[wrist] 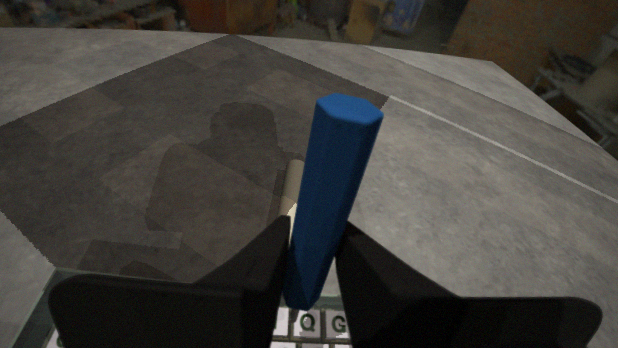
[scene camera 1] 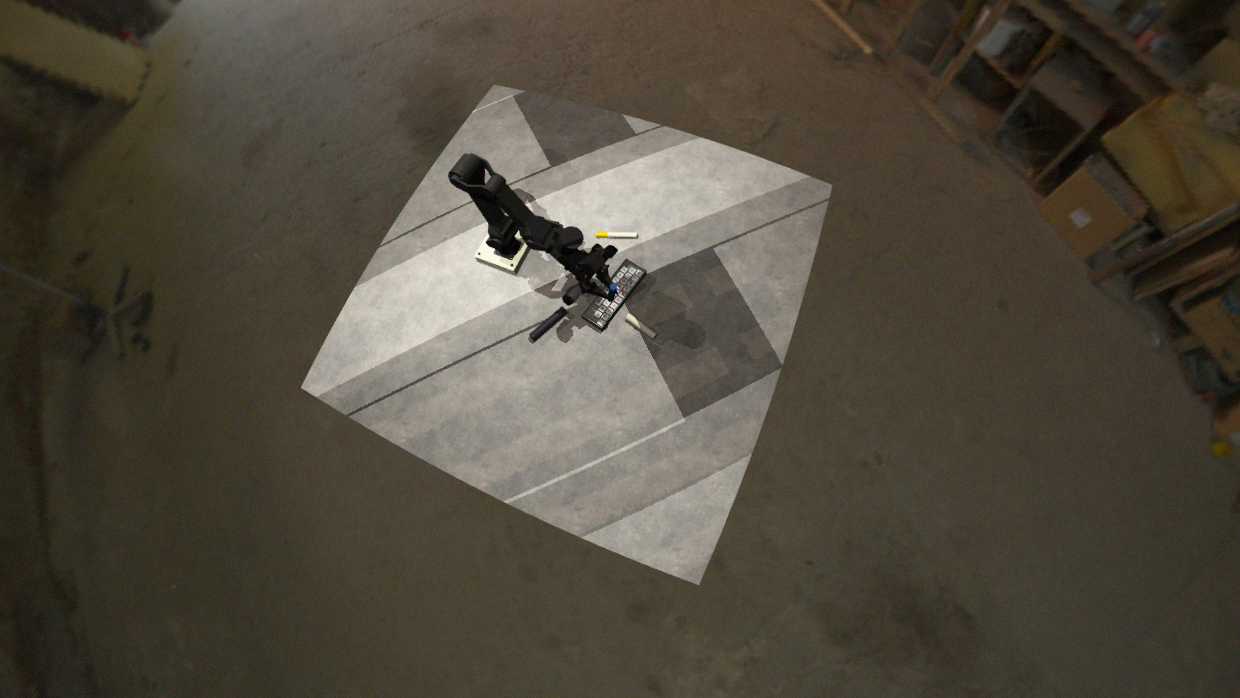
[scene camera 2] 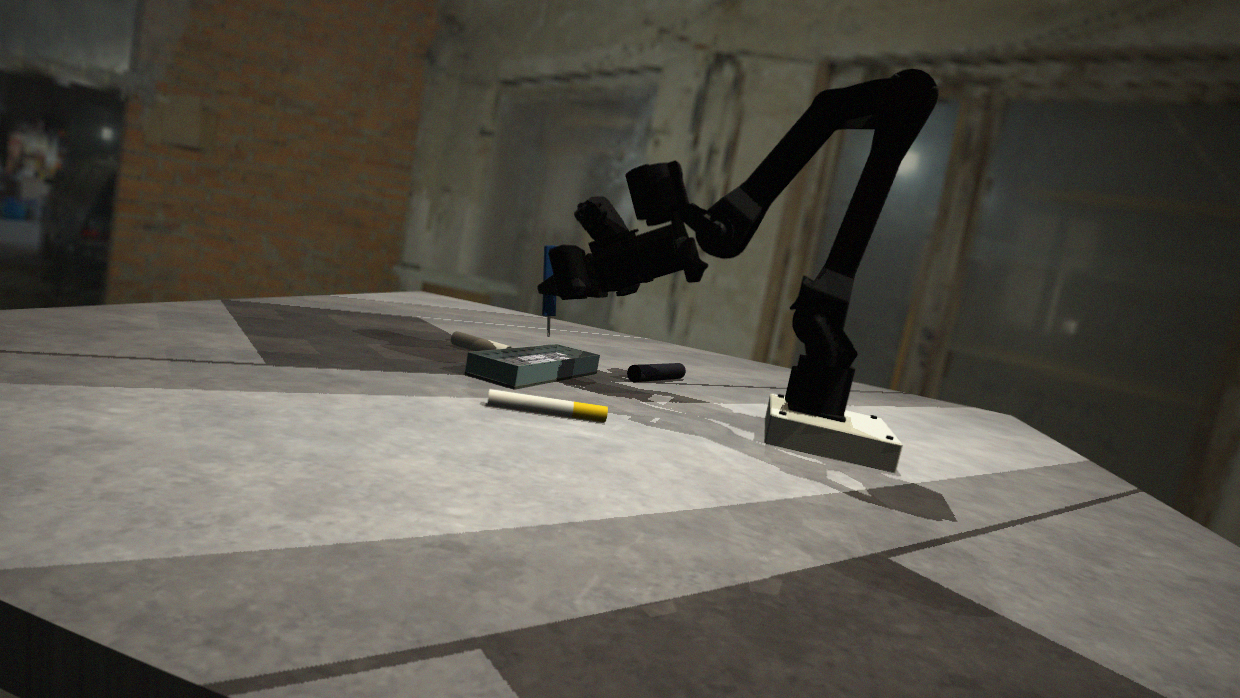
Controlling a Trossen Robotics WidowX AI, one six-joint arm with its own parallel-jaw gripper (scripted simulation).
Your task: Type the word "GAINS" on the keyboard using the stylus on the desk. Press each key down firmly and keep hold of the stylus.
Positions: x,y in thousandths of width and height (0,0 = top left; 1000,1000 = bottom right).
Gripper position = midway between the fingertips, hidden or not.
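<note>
The wrist view gives me a blue stylus (wrist: 557,369) and a cream cylinder (wrist: 477,487), and my gripper (wrist: 506,654) is there along with them. In scene camera 2 I can see my gripper (scene camera 2: 438,415). Scene camera 1 lets me see the gripper (scene camera 1: 496,425) too.
</note>
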